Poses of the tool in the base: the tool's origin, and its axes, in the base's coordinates. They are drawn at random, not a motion.
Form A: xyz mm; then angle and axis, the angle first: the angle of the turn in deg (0 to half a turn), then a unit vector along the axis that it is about.
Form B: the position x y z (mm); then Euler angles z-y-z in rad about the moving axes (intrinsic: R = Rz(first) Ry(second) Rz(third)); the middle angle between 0 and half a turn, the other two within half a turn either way. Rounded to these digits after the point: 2 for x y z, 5 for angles.
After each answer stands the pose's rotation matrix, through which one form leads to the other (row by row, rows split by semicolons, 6 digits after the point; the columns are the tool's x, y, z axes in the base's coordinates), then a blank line. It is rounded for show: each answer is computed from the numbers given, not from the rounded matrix.
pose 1, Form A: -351.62 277.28 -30.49 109.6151 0.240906 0.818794 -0.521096
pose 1, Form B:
-351.62 277.28 -30.49 -0.92251 1.54380 -0.35022
-0.258182 0.754326 0.603601; -0.227386 0.559785 -0.796829; -0.938956 -0.342977 0.026997

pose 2, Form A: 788.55 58.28 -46.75 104.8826 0.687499 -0.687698 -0.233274
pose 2, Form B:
788.55 58.28 -46.75 -2.65088 1.76038 2.06180
0.337212 -0.368774 -0.866195; -0.819672 0.337556 -0.462811; 0.463062 0.866061 -0.188446

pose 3, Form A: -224.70 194.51 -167.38 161.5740 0.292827 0.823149 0.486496
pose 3, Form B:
-224.70 194.51 -167.38 0.90721 2.08003 1.59077
-0.781633 0.315951 0.537795; 0.623494 0.371678 0.687830; 0.017434 0.872943 -0.487510

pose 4, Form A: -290.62 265.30 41.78 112.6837 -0.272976 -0.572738 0.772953
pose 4, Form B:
-290.62 265.30 41.78 -2.72667 1.11273 -1.83714
-0.282391 -0.496527 -0.820802; 0.929799 0.068887 -0.361563; 0.236068 -0.865284 0.442217

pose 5, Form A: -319.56 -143.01 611.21 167.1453 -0.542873 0.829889 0.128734
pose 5, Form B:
-319.56 -143.01 611.21 1.43121 2.79996 0.27264
-0.392901 -0.918399 0.046612; -0.861117 0.385234 0.331771; -0.322654 0.090214 -0.942208

